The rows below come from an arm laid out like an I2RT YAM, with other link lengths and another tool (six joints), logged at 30 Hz.
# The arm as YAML. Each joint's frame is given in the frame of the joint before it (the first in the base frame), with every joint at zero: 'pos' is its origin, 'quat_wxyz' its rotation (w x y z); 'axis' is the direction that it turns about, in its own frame. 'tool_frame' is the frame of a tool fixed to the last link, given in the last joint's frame.
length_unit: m
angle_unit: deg
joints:
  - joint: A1
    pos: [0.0, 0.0, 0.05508]
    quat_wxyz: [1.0, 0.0, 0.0, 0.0]
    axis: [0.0, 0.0, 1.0]
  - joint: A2
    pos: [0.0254, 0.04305, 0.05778]
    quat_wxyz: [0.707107, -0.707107, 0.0, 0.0]
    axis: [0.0, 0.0, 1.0]
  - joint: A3
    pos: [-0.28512, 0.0, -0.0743]
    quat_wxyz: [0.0, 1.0, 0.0, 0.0]
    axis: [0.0, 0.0, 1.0]
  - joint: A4
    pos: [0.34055, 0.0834, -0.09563]
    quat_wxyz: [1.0, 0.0, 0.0, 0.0]
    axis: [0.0, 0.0, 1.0]
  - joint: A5
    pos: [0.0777, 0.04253, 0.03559]
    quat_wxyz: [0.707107, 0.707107, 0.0, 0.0]
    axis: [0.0, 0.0, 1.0]
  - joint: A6
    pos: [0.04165, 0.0, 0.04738]
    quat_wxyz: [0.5, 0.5, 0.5, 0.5]
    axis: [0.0, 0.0, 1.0]
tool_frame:
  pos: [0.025, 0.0, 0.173]
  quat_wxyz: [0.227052, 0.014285, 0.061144, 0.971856]
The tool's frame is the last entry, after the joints.
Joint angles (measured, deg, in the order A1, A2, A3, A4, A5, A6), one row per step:
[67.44, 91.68, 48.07, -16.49, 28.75, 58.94]
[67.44, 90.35, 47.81, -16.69, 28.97, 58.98]
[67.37, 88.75, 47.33, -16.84, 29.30, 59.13]
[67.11, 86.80, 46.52, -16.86, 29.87, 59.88]
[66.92, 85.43, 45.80, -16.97, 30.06, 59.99]
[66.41, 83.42, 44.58, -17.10, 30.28, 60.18]
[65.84, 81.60, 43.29, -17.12, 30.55, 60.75]
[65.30, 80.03, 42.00, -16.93, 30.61, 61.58]
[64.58, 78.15, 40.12, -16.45, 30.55, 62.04]
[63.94, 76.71, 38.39, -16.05, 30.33, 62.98]
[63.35, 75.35, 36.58, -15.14, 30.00, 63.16]
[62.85, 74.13, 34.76, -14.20, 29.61, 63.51]
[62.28, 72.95, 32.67, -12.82, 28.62, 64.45]
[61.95, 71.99, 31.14, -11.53, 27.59, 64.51]
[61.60, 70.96, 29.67, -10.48, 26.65, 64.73]
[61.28, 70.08, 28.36, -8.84, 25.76, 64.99]
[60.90, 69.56, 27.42, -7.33, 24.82, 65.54]
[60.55, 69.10, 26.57, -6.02, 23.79, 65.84]
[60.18, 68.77, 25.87, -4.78, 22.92, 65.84]
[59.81, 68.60, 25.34, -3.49, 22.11, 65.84]
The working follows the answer.
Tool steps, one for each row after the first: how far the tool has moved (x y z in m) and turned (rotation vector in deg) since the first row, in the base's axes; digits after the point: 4 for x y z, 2 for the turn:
[0.0006, -0.0003, 0.0078, 0.76, -0.50, -0.14]
[0.0016, -0.0020, 0.0162, 1.64, -1.10, -0.49]
[0.0037, -0.0062, 0.0251, 2.95, -1.81, -1.61]
[0.0042, -0.0101, 0.0296, 3.45, -2.14, -1.99]
[0.0058, -0.0177, 0.0347, 4.10, -2.54, -2.76]
[0.0076, -0.0260, 0.0379, 4.84, -2.83, -3.89]
[0.0086, -0.0332, 0.0391, 5.77, -2.89, -5.07]
[0.0095, -0.0428, 0.0382, 6.51, -2.96, -6.10]
[0.0092, -0.0517, 0.0346, 7.28, -2.66, -7.31]
[0.0091, -0.0588, 0.0309, 7.91, -2.57, -7.85]
[0.0081, -0.0655, 0.0260, 8.57, -2.35, -8.39]
[0.0057, -0.0710, 0.0186, 9.91, -1.59, -9.12]
[0.0035, -0.0727, 0.0142, 10.94, -1.08, -8.92]
[0.0014, -0.0751, 0.0102, 11.94, -0.57, -8.89]
[0.0006, -0.0747, 0.0082, 13.49, -0.34, -8.86]
[0.0005, -0.0733, 0.0065, 15.13, 0.04, -9.06]
[0.0000, -0.0719, 0.0047, 16.48, 0.48, -8.99]
[0.0003, -0.0706, 0.0035, 17.54, 0.73, -8.80]
[0.0011, -0.0686, 0.0030, 18.64, 0.89, -8.62]

Tool pose at each row, in the base's axes (x y z in m, rotation vector in deg; rounded; the steps above come from the unrounded poses):
[0.2497, 0.3776, -0.0149, 81.19, 131.56, 35.39]
[0.2504, 0.3773, -0.0070, 81.37, 131.05, 36.56]
[0.2513, 0.3756, 0.0014, 81.76, 130.28, 37.88]
[0.2534, 0.3714, 0.0102, 83.07, 128.75, 39.55]
[0.2539, 0.3675, 0.0148, 83.47, 128.16, 40.24]
[0.2556, 0.3599, 0.0199, 84.31, 127.17, 41.02]
[0.2573, 0.3517, 0.0230, 85.62, 125.92, 41.73]
[0.2583, 0.3445, 0.0242, 87.20, 124.79, 42.54]
[0.2592, 0.3348, 0.0233, 88.52, 123.78, 43.16]
[0.2589, 0.3259, 0.0197, 90.29, 122.87, 43.54]
[0.2588, 0.3188, 0.0160, 91.17, 122.39, 44.10]
[0.2578, 0.3121, 0.0112, 92.15, 122.01, 44.62]
[0.2555, 0.3067, 0.0038, 93.98, 121.79, 45.64]
[0.2533, 0.3049, -0.0007, 94.57, 122.24, 46.71]
[0.2511, 0.3025, -0.0046, 95.33, 122.53, 47.69]
[0.2504, 0.3029, -0.0067, 96.11, 122.53, 49.53]
[0.2503, 0.3043, -0.0084, 97.27, 122.40, 51.33]
[0.2497, 0.3057, -0.0102, 98.07, 122.59, 52.83]
[0.2500, 0.3070, -0.0114, 98.49, 122.78, 54.11]
[0.2509, 0.3090, -0.0119, 98.88, 122.88, 55.49]

